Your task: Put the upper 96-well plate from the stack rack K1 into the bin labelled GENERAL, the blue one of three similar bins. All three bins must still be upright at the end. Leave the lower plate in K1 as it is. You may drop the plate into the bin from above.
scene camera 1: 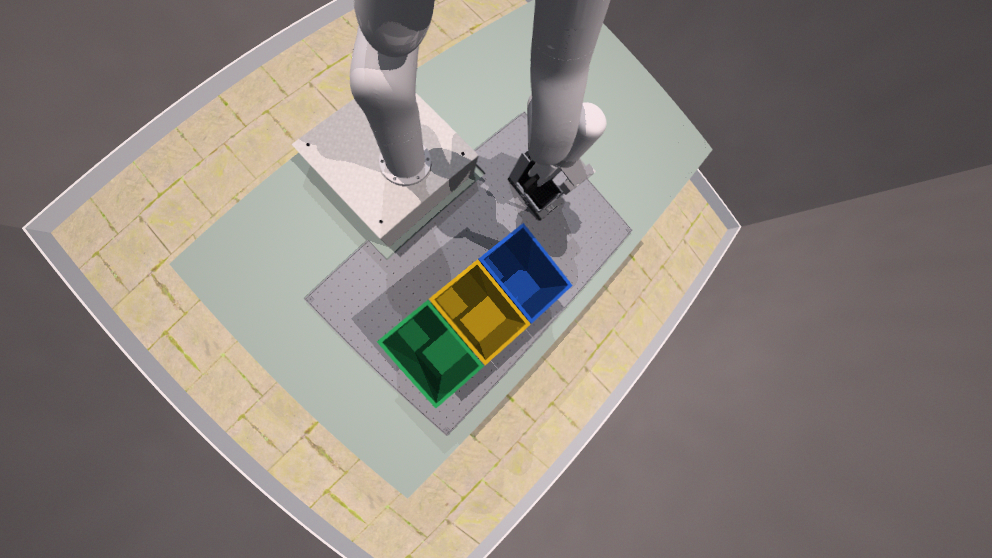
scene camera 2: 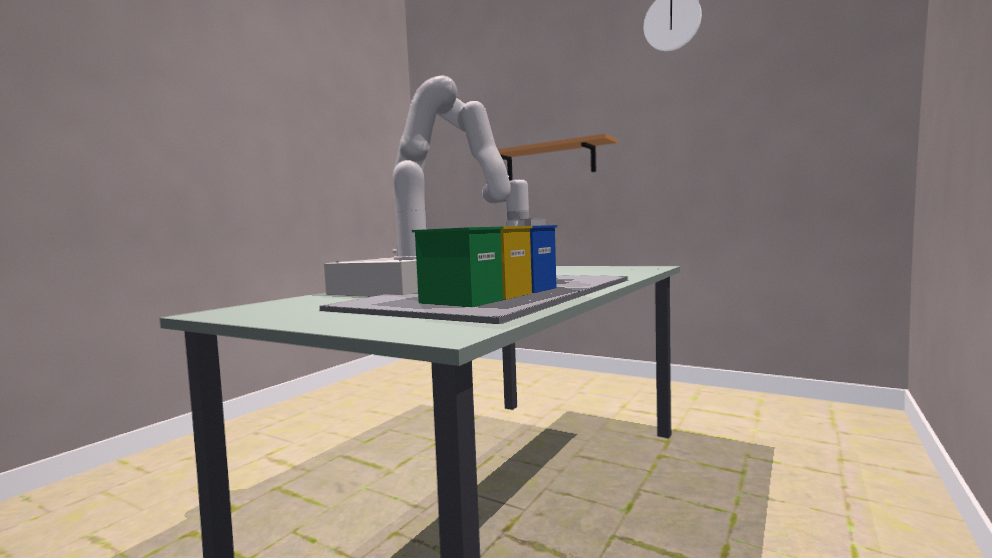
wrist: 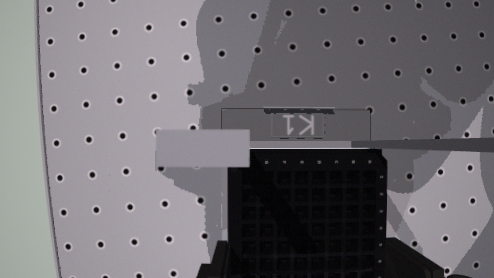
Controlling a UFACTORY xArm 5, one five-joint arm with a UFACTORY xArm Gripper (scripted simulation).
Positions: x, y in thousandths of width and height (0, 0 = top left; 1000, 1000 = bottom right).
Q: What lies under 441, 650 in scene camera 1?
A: A green bin.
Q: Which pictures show the yellow bin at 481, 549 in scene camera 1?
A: Scene camera 1 and scene camera 2 only.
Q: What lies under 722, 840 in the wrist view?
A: A black 96-well plate.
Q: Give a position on a blue bin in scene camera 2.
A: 547, 427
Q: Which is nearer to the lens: the yellow bin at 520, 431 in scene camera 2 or the green bin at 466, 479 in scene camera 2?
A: The green bin.
